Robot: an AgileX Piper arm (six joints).
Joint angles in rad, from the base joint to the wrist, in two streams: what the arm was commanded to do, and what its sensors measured. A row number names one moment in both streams.
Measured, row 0:
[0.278 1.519 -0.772 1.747 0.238 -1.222]
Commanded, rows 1 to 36:
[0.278 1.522 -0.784 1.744 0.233 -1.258]
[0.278 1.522 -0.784 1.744 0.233 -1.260]
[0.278 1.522 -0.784 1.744 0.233 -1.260]
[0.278 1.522 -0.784 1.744 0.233 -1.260]
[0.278 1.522 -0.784 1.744 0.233 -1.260]
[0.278 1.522 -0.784 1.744 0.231 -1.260]
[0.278 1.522 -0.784 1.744 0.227 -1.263]
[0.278 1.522 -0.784 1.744 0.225 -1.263]
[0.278 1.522 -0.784 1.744 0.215 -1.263]
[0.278 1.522 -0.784 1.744 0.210 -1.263]
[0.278 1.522 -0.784 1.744 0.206 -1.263]
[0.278 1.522 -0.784 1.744 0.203 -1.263]
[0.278 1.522 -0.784 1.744 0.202 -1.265]
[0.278 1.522 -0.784 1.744 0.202 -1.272]
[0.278 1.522 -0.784 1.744 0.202 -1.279]
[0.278 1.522 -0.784 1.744 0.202 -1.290]
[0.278 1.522 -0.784 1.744 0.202 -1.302]
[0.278 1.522 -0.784 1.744 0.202 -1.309]
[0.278 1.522 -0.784 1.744 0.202 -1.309]
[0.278 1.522 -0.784 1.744 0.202 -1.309]
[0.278 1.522 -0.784 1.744 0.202 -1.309]
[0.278 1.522 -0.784 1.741 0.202 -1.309]
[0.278 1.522 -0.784 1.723 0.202 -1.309]
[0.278 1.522 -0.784 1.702 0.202 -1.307]
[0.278 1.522 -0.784 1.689 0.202 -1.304]
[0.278 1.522 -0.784 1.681 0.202 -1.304]
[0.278 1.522 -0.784 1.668 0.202 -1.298]
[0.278 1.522 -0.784 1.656 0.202 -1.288]
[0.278 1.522 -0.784 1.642 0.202 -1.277]
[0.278 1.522 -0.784 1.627 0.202 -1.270]
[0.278 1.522 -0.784 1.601 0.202 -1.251]
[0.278 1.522 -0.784 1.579 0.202 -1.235]
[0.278 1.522 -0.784 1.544 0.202 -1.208]
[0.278 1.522 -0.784 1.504 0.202 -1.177]
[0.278 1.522 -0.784 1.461 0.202 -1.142]
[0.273 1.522 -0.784 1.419 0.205 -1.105]
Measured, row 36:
[0.278 1.524 -0.772 1.561 0.206 -1.211]
